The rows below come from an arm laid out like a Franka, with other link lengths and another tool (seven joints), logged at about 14 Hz.
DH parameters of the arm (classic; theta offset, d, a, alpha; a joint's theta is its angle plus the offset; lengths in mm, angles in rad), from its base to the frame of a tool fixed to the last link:
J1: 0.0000 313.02 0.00 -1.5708
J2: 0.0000 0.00 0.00 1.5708
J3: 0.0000 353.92 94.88 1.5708
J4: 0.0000 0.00 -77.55 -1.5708
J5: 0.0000 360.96 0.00 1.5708
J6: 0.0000 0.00 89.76 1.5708
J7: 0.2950 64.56 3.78 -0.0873
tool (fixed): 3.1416 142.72 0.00 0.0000
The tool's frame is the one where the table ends.
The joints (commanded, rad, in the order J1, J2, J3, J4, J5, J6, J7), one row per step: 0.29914 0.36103 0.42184 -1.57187 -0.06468 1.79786 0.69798; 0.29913 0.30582 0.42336 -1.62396 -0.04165 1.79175 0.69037; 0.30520 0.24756 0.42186 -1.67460 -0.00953 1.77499 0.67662; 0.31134 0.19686 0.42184 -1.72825 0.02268 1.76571 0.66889; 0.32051 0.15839 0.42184 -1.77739 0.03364 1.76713 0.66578; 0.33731 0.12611 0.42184 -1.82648 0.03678 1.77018 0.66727; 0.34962 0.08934 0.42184 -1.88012 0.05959 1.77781 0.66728; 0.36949 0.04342 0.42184 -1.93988 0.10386 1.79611 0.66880; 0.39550 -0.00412 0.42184 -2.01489 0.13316 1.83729 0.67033; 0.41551 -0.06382 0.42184 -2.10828 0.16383 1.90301 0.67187; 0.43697 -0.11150 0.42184 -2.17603 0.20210 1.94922 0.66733; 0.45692 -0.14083 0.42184 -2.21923 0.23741 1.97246 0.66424
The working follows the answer.
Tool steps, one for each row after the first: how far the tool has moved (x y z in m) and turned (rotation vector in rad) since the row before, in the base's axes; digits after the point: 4 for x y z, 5 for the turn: -0.0190 -0.0042 0.0101 -0.00354 0.00629 0.00901; -0.0231 -0.0034 0.0106 -0.00259 0.01583 0.01498; -0.0228 -0.0028 0.0048 -0.00247 0.01971 0.00897; -0.0177 -0.0028 -0.0001 -0.01182 0.00601 0.01195; -0.0188 -0.0012 -0.0036 -0.01899 0.00514 0.01680; -0.0199 -0.0015 -0.0033 -0.00446 0.01342 0.00551; -0.0253 0.0032 -0.0012 0.01485 0.01507 0.00091; -0.0248 0.0019 -0.0065 0.00988 -0.00263 0.00829; -0.0224 -0.0029 -0.0082 0.01826 -0.01885 -0.00421; -0.0203 -0.0001 -0.0046 0.02427 -0.00692 -0.00033; -0.0170 0.0012 -0.0038 0.01684 0.00762 0.00025
Tool pose at each row, in the base's axes (x y z in m, rotation vector in rad; rounded; the steps above come from the unrounded poses): 0.5020 0.3832 0.3553 -0.39598 -2.96807 0.16409; 0.4830 0.3790 0.3654 -0.38187 -2.96420 0.17128; 0.4600 0.3756 0.3760 -0.35705 -2.95222 0.17902; 0.4372 0.3728 0.3808 -0.34045 -2.93488 0.18624; 0.4195 0.3700 0.3807 -0.32356 -2.93160 0.20597; 0.4007 0.3688 0.3770 -0.30083 -2.92985 0.23680; 0.3808 0.3673 0.3738 -0.29072 -2.91766 0.24522; 0.3555 0.3706 0.3725 -0.28400 -2.90352 0.22480; 0.3307 0.3725 0.3660 -0.27087 -2.90807 0.21153; 0.3084 0.3695 0.3578 -0.27743 -2.92626 0.18263; 0.2881 0.3695 0.3532 -0.27536 -2.93311 0.14630; 0.2712 0.3707 0.3494 -0.27131 -2.92541 0.12235

